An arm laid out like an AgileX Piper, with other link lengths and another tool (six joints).
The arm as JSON. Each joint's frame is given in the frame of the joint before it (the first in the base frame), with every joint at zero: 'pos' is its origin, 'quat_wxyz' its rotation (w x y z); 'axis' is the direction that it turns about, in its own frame. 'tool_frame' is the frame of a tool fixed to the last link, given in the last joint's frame.
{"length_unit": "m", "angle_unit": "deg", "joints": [
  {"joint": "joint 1", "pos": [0.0, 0.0, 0.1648], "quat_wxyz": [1.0, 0.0, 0.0, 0.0], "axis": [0.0, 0.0, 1.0]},
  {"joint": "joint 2", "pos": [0.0, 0.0, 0.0], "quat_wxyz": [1.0, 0.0, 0.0, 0.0], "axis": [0.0, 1.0, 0.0]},
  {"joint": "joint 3", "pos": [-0.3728, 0.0, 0.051], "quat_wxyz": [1.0, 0.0, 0.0, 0.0], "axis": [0.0, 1.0, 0.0]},
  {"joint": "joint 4", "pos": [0.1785, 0.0, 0.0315], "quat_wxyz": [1.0, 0.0, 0.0, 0.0], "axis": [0.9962, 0.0, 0.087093]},
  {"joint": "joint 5", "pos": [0.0, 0.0, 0.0], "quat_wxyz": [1.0, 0.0, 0.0, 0.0], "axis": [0.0, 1.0, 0.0]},
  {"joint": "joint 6", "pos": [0.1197, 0.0, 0.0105], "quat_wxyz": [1.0, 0.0, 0.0, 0.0], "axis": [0.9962, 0.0, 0.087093]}
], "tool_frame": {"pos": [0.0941, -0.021, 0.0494], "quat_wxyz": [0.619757, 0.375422, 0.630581, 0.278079]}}
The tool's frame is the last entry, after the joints.
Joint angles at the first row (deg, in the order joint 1, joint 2, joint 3, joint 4, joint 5, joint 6):
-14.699, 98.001, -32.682, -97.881, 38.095, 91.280
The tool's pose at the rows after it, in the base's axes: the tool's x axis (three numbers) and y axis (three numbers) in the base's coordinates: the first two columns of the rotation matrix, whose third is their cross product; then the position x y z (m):
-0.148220 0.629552 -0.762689 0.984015 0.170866 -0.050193 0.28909 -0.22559 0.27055
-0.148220 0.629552 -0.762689 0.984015 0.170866 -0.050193 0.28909 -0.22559 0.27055
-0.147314 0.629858 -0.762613 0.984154 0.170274 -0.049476 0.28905 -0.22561 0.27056
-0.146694 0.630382 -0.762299 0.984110 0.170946 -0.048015 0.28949 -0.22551 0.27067
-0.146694 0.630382 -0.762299 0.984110 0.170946 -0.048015 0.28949 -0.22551 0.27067
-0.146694 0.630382 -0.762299 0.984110 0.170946 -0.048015 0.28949 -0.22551 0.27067
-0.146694 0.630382 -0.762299 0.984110 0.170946 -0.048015 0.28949 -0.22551 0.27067
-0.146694 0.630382 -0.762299 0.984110 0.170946 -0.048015 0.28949 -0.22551 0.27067
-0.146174 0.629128 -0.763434 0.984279 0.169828 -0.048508 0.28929 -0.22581 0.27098
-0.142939 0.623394 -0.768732 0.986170 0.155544 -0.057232 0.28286 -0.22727 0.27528
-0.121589 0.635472 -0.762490 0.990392 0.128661 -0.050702 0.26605 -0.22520 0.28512
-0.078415 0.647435 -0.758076 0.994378 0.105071 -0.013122 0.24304 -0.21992 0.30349
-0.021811 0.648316 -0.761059 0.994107 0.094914 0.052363 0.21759 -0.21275 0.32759
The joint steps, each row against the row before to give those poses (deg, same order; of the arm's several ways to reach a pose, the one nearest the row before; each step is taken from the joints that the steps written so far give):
-0.001, 0.000, -0.001, 0.001, -0.001, -0.002
0.000, 0.000, 0.000, 0.000, 0.000, 0.000
0.001, 0.000, 0.002, -0.001, 0.001, 0.058
0.001, 0.000, -0.072, -0.001, -0.075, 0.001
0.000, 0.000, 0.000, 0.000, 0.000, 0.000
0.000, 0.000, 0.000, 0.000, 0.000, 0.000
0.000, 0.000, 0.000, 0.000, 0.000, 0.000
0.000, 0.000, 0.000, 0.000, 0.000, 0.000
-0.002, -0.001, -0.002, 0.002, 0.121, -0.004
0.002, -0.890, 0.001, 1.926, 0.834, -2.005
-0.001, -3.318, 0.001, 5.669, 0.100, -5.094
0.000, -5.661, -0.002, 6.562, 0.049, -6.077
-0.003, -7.079, 0.002, 5.319, 0.219, -5.449

